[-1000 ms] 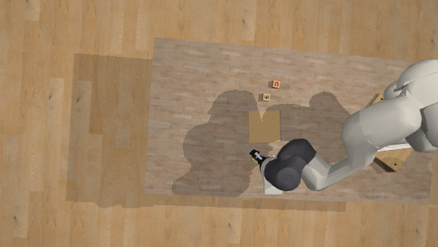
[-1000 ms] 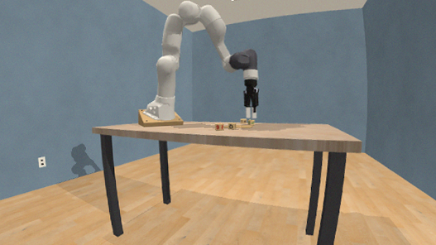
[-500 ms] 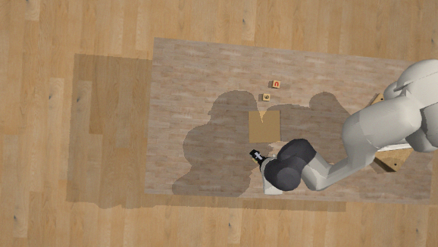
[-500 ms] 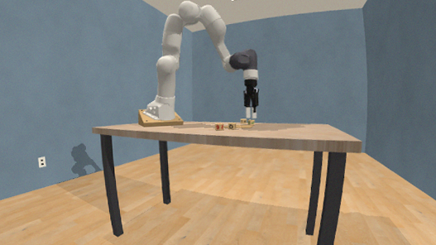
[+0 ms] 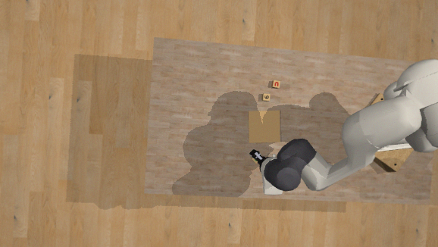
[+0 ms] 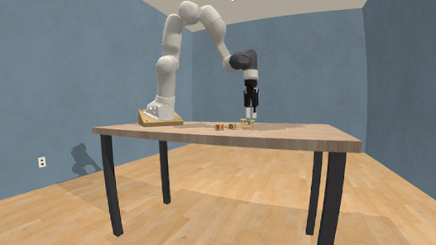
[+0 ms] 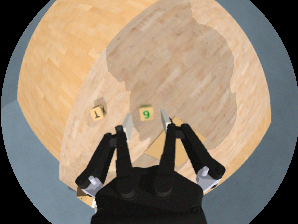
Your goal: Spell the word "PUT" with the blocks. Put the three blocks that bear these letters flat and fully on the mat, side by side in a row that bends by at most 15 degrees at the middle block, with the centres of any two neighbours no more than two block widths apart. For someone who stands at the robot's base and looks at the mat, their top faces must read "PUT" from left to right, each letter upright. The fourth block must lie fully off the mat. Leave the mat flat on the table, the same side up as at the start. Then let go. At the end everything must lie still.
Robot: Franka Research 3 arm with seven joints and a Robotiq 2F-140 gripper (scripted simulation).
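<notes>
My gripper is now 6 cm above the green P block. Also, from my hand: T block (9 cm to the left, 7 cm behind, 6 cm below); then block marked 6 (27 cm to the right, 6 cm below, 3 cm behind); then tan mat (14 cm to the right, 7 cm below, 3 cm behind).
</notes>
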